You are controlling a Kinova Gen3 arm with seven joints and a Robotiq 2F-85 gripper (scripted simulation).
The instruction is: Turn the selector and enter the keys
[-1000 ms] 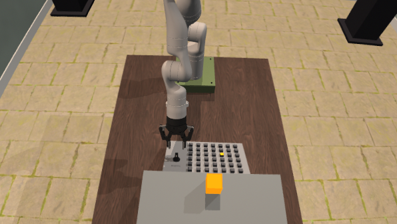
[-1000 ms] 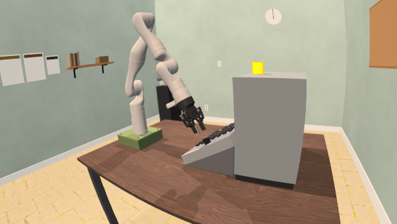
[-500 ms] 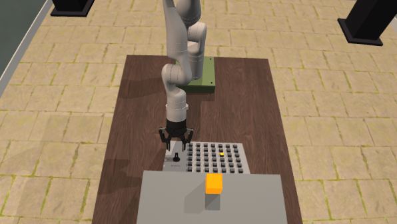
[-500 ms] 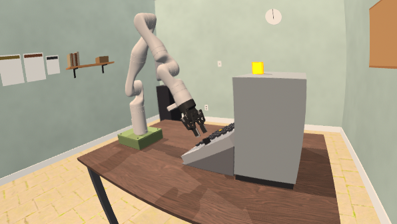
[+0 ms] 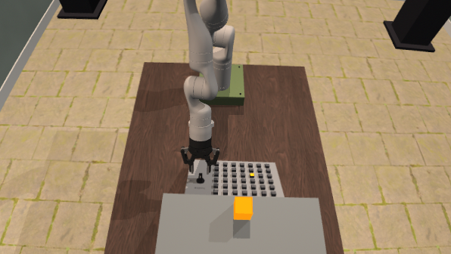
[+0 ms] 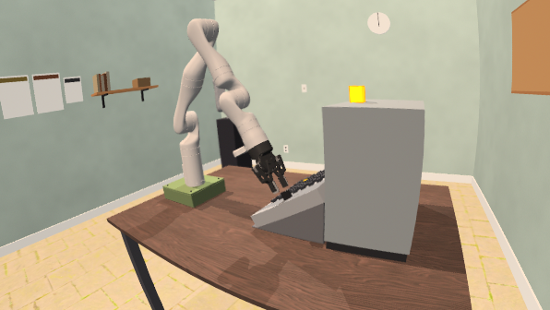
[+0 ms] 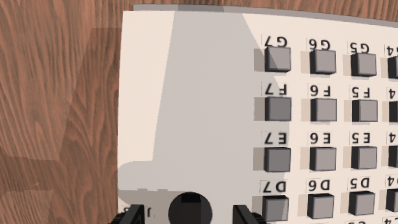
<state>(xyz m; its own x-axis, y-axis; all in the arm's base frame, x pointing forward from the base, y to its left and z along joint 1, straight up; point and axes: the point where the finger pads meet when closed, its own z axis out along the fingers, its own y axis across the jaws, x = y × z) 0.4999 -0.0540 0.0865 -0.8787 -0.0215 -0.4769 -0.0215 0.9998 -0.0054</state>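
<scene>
The black selector knob is 3 cm ahead of my hand and 3 cm below it. Also, from my hand: key G7: 7 cm behind, 6 cm to the left, 9 cm below; then key D7: 2 cm ahead, 6 cm to the left, 4 cm below; then D5 key: 2 cm ahead, 13 cm to the left, 4 cm below.
</scene>
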